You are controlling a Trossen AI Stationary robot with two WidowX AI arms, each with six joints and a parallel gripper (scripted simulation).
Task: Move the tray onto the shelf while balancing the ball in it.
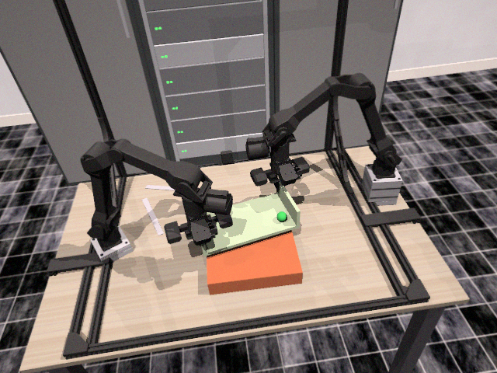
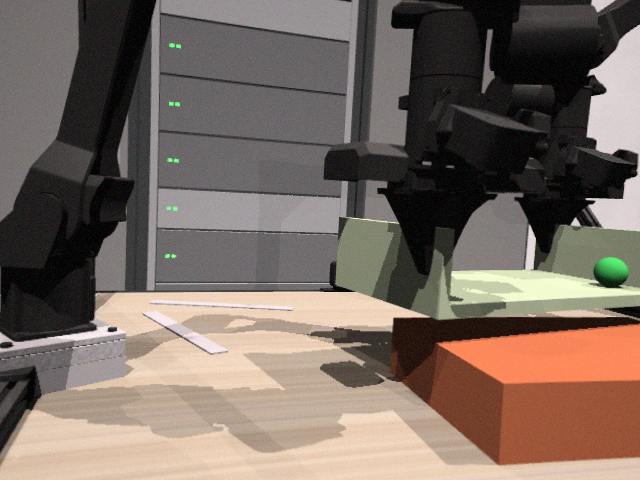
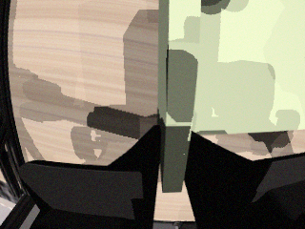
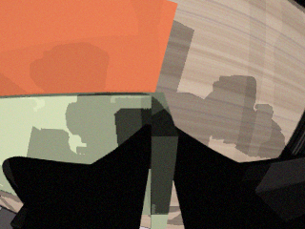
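Right now my left hand is 11 cm short of the green ball, 3 cm to the left of it and 4 cm above it. The rest, counted from my left hand: shelf: 19 cm ahead, 14 cm to the right, 10 cm below; pale green tray: 8 cm ahead, 14 cm to the right, 5 cm below.
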